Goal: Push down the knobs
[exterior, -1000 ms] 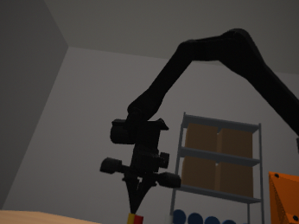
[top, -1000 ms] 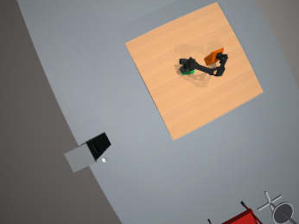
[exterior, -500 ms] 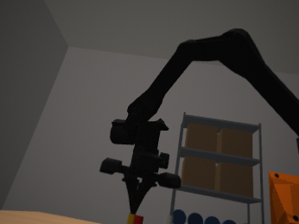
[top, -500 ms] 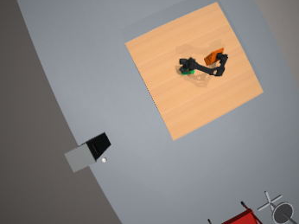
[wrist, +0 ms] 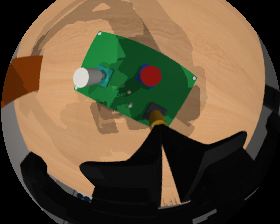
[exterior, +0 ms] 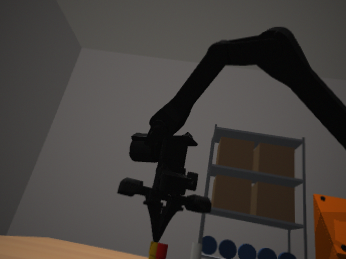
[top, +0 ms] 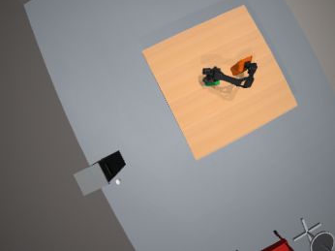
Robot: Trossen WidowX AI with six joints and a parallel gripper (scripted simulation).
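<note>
Right now the yellow knob is 10 mm below my gripper tip. Round my gripper tip: red knob 40 mm to the left, 30 mm behind, 20 mm below.
</note>
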